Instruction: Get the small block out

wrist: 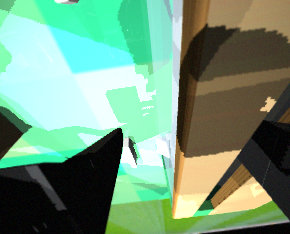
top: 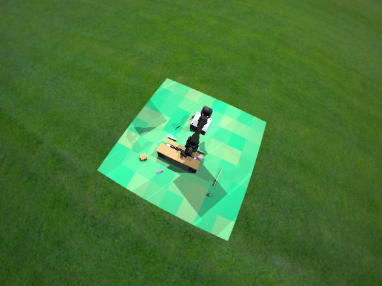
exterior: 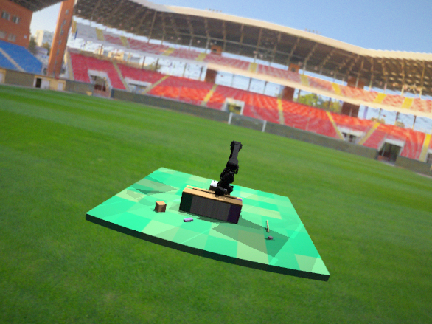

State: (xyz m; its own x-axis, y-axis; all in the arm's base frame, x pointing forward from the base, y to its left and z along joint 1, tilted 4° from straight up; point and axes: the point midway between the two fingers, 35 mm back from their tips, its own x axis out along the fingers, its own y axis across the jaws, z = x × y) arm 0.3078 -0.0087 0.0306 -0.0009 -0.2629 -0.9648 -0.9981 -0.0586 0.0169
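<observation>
Right now my gripper tip is 5 cm short of the small block and 2 cm to the left of it. Also, from my gripper tip: thin tan stick 6 cm ahead, 39 cm to the left, 8 cm below; small grey piece 24 cm ahead, 39 cm to the left, 8 cm below; purple piece 27 cm ahead, 10 cm to the right, 8 cm below.
</observation>
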